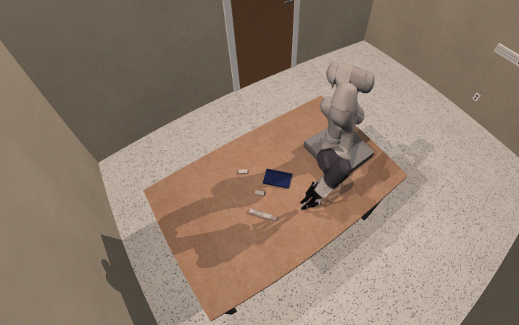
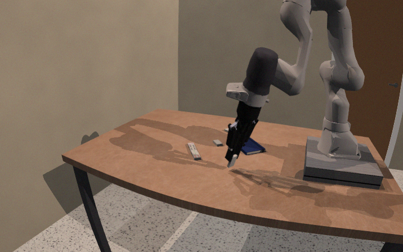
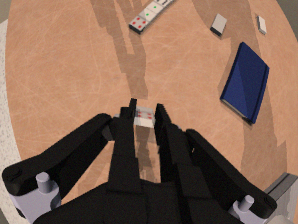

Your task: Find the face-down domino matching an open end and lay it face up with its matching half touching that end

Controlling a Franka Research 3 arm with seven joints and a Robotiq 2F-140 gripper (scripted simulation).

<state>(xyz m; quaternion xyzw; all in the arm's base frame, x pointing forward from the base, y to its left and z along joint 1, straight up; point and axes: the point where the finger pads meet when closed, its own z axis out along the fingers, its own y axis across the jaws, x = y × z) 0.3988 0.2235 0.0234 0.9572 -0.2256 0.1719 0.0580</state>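
Right now my hand is 4 cm above the domino. From my hand the other things lie so: dark blue book (25 cm to the right, 8 cm below, 1 cm ahead).
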